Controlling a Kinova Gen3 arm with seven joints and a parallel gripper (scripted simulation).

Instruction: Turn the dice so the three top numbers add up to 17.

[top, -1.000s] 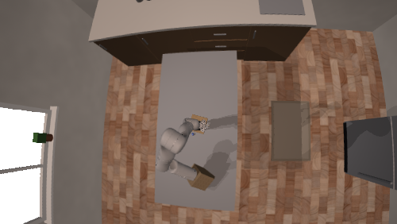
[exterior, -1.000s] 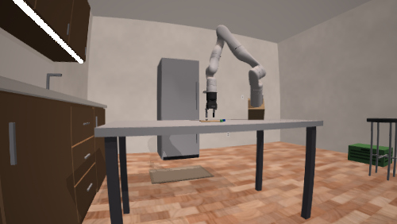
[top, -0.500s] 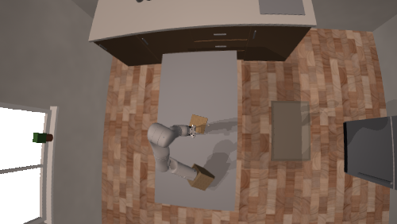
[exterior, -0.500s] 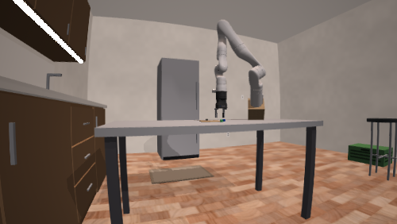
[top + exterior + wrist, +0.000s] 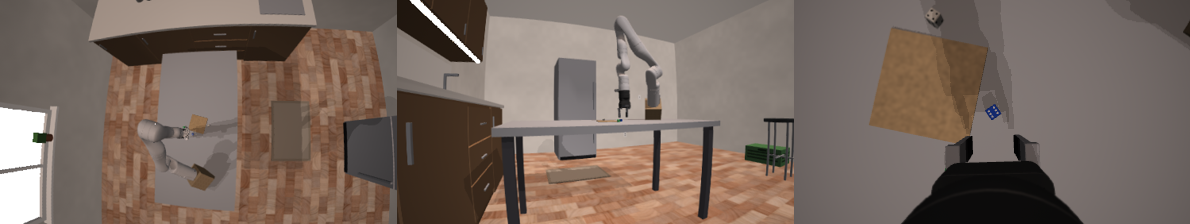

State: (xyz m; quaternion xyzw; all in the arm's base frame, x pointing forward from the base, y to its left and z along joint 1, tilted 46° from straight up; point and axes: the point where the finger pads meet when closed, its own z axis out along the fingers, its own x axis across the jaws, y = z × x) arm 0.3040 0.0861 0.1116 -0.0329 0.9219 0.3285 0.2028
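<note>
My gripper is now 1 cm short of the blue die, 4 cm to the left of it and 4 cm above it. Round my hand: white die (11 cm ahead, 15 cm to the right, 4 cm below); then tan mat (10 cm ahead, 6 cm to the right, 4 cm below); then green die (5 cm ahead, 5 cm to the left, 4 cm below).
</note>
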